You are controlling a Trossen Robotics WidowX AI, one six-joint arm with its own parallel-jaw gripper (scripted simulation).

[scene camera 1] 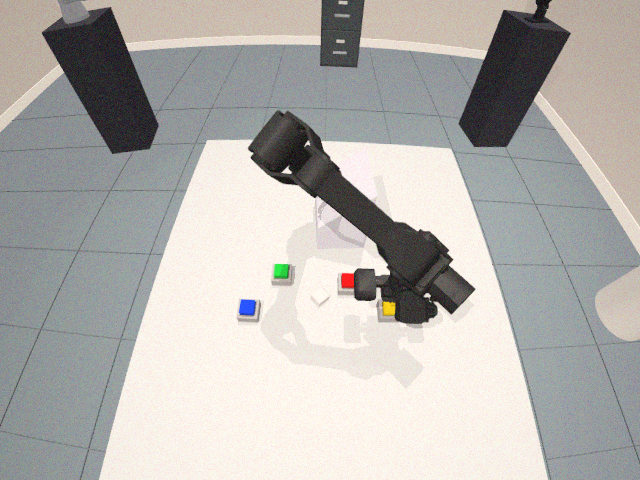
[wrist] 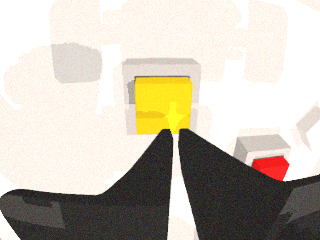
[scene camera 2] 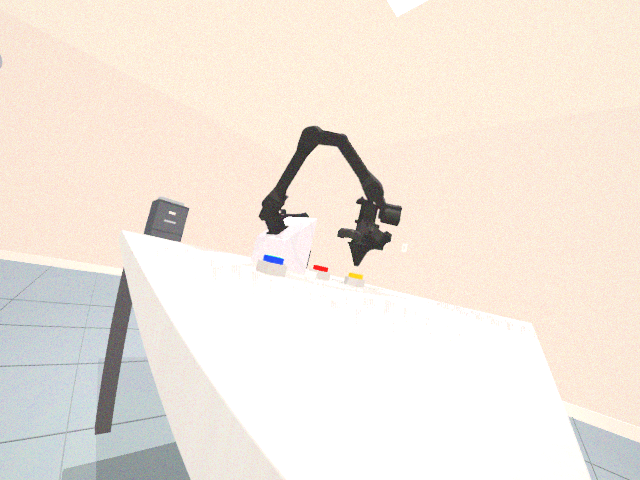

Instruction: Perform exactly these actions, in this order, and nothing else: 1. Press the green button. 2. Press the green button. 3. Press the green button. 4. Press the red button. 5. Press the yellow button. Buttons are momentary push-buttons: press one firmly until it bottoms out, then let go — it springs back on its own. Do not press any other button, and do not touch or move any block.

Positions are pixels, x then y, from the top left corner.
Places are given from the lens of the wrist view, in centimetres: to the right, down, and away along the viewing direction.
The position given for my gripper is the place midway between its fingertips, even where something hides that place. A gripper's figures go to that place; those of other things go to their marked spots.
my gripper (wrist: 174,137): 1, 1, 10
yellow button (wrist: 161,102): 0, -1, 12
